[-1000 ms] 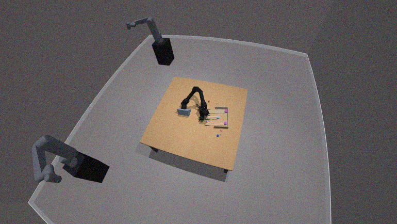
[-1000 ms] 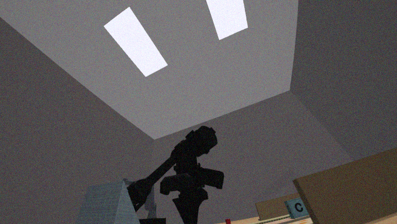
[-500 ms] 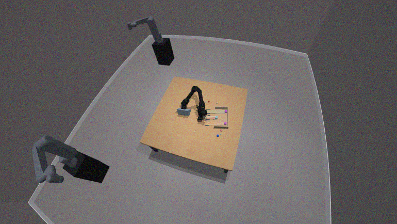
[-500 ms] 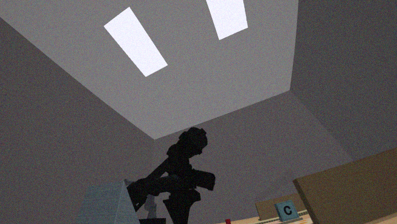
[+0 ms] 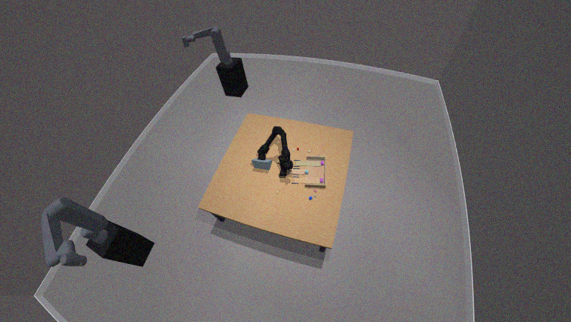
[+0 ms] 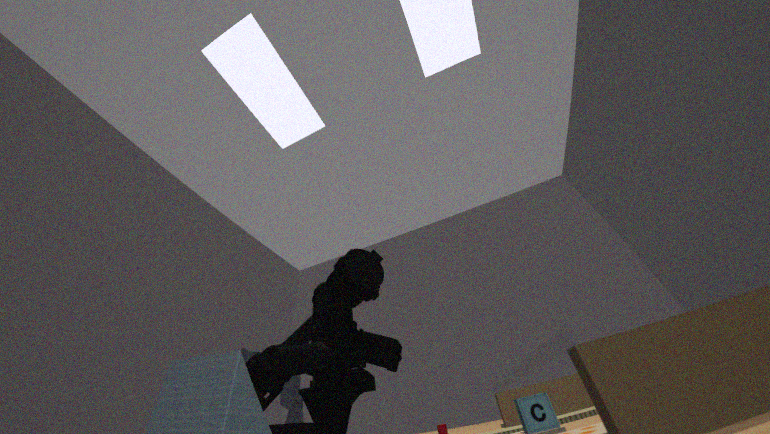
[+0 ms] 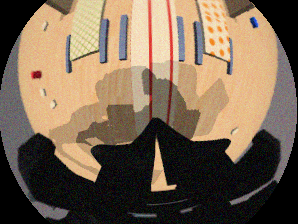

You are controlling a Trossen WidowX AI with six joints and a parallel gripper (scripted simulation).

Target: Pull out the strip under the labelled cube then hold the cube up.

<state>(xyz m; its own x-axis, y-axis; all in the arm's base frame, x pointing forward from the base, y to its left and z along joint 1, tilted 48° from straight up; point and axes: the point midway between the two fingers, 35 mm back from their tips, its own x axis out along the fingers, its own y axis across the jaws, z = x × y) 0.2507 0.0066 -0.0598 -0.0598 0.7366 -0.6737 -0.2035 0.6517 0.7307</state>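
Right now my gripper tip is 210 mm short of the labelled cube, 40 mm to the right of it and 20 mm below it. The rest, counted from my gripper tip: blue piece (310 mm ahead, 210 mm to the right).
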